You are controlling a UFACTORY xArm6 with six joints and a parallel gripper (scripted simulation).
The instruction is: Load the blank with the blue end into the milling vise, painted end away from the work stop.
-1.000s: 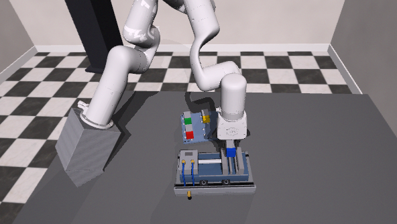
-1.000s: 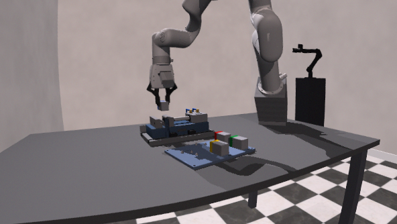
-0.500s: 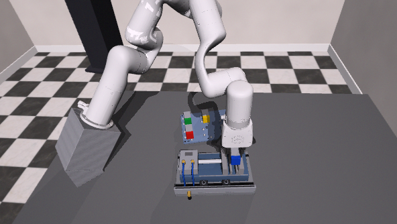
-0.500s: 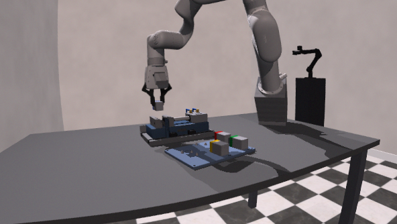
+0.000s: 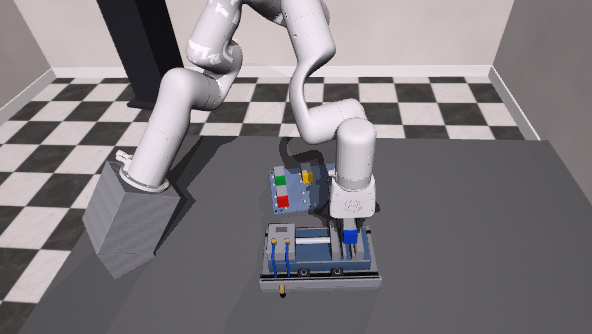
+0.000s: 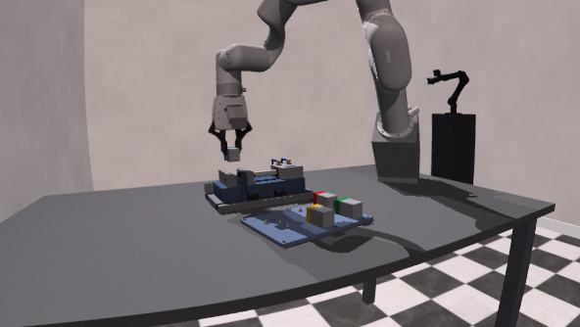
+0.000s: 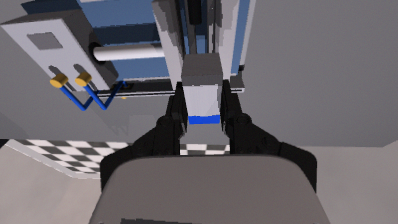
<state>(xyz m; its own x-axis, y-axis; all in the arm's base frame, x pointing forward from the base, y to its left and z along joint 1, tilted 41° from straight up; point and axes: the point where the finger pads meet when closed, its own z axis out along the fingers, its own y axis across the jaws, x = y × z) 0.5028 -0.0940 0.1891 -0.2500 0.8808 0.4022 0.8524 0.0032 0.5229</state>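
The fixed jaw lies 20 mm ahead of my hand, 20 mm to the left of it and 90 mm below it. Also, from my hand: blue-ended blank 20 mm below; then moving jaw 40 mm behind, 10 mm to the left, 90 mm below; then hose block 170 mm behind, 30 mm to the right, 90 mm below.
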